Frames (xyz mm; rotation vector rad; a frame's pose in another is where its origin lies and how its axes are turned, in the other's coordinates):
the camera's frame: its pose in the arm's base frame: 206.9 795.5 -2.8 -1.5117 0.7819 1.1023
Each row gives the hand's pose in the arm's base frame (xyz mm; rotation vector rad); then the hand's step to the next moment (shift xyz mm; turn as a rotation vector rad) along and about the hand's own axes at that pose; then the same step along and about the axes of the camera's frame.
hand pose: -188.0 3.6 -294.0 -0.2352 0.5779 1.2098
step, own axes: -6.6 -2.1 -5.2 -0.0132 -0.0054 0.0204
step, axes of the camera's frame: 0.0 3.3 -8.0 -0.0191 -0.0151 -0.0052
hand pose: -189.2 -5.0 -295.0 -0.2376 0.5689 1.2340
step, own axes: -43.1 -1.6 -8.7 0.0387 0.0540 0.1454
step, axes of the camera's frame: -20.9 12.6 -36.6 -0.0927 -0.0651 0.1128
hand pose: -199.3 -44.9 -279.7 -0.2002 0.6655 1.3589
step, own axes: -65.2 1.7 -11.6 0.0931 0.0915 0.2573
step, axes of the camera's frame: -32.7 12.2 -56.3 -0.1473 -0.1191 0.2177
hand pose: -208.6 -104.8 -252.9 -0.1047 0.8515 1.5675
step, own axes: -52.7 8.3 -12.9 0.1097 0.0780 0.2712
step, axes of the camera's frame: -24.9 4.6 -48.7 -0.1362 -0.1347 0.2345
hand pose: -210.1 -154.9 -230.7 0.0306 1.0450 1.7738
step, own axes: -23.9 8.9 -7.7 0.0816 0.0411 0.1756
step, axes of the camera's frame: -12.0 0.5 -23.8 -0.0768 -0.0873 0.1602
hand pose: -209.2 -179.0 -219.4 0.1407 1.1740 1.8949
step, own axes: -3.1 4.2 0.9 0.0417 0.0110 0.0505
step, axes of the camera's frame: -4.7 -1.0 -2.3 -0.0188 -0.0161 0.0616
